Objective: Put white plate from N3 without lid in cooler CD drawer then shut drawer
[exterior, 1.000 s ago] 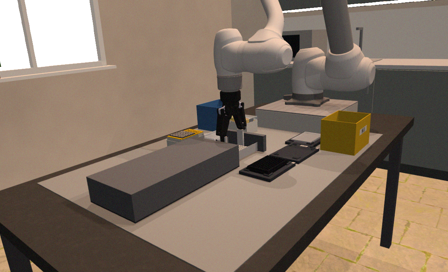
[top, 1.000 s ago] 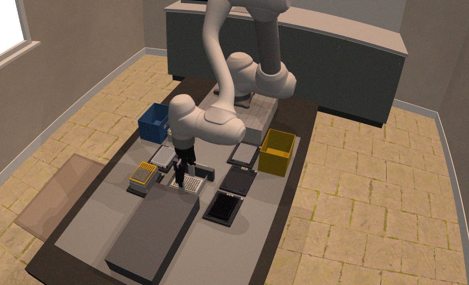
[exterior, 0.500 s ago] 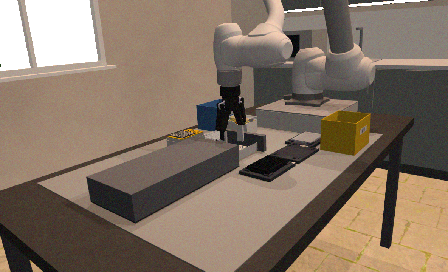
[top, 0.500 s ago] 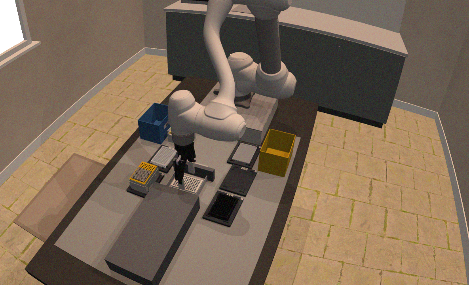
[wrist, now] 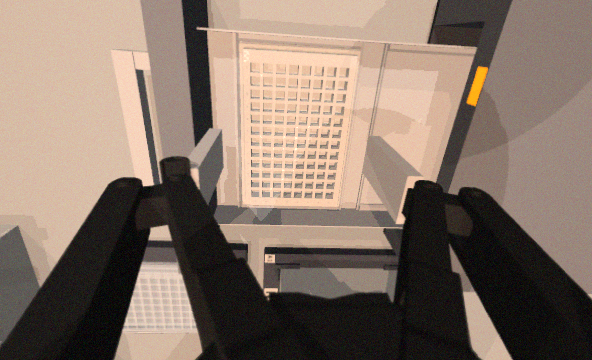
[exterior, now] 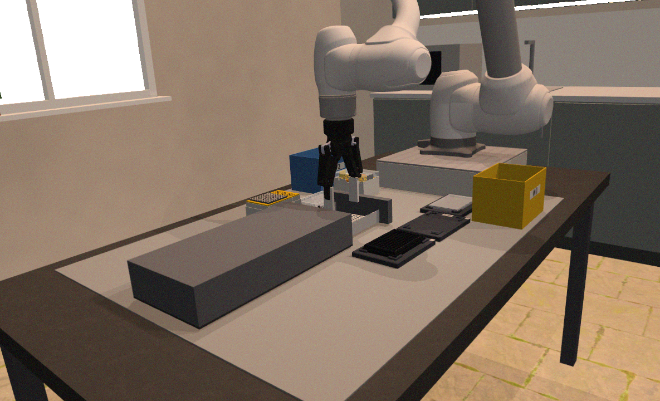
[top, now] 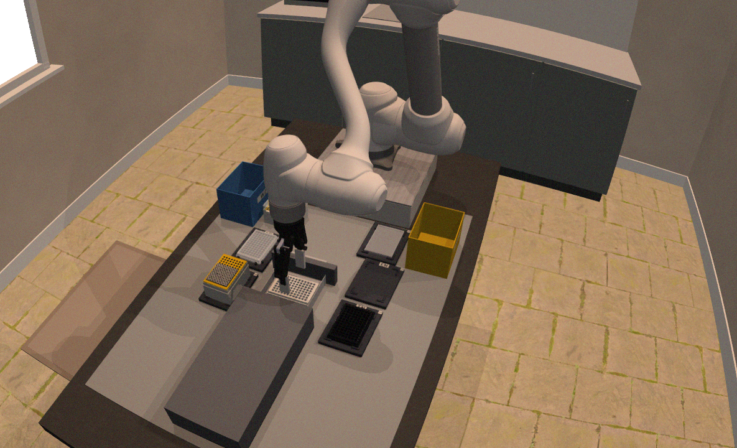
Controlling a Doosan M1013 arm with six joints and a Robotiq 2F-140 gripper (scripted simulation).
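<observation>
The white plate lies 6 cm below my hand. From my hand the other things lie so: black plate (8 cm ahead, 19 cm to the left, 6 cm below); then yellow-topped tip box (4 cm ahead, 20 cm to the right, 3 cm below); then drawer (3 cm ahead, 6 cm below).
</observation>
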